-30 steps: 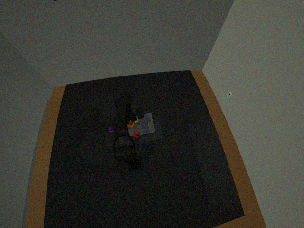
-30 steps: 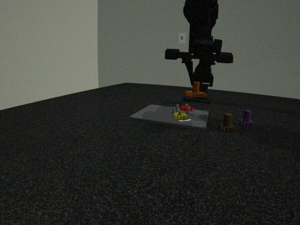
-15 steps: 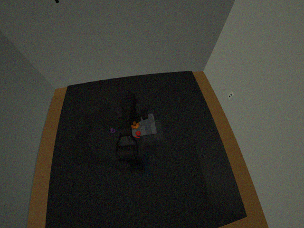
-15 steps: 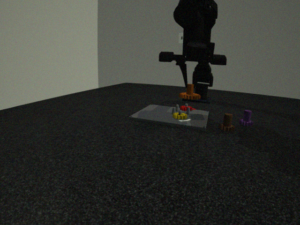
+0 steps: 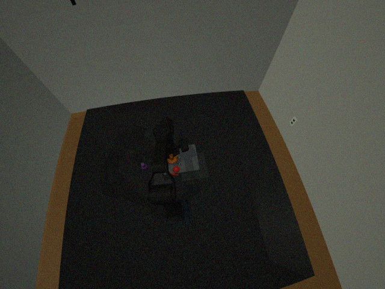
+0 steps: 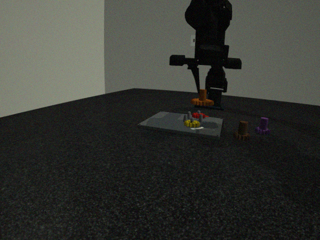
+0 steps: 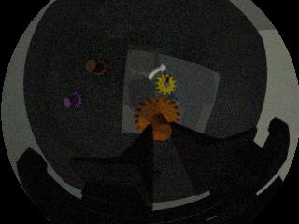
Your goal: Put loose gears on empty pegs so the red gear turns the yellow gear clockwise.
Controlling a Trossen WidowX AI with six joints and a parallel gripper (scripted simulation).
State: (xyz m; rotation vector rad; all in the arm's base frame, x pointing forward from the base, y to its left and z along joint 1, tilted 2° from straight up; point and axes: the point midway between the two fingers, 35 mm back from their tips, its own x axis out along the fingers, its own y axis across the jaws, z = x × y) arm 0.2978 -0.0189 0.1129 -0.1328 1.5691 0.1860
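My gripper tip is 70 mm above the yellow gear, 50 mm short of it and 20 mm to the left of it. Round my gripper tip: red gear (70 mm below, 50 mm behind, 10 mm to the right); then brown gear (110 mm to the left, 70 mm below, 70 mm ahead); then orange gear (10 mm below).
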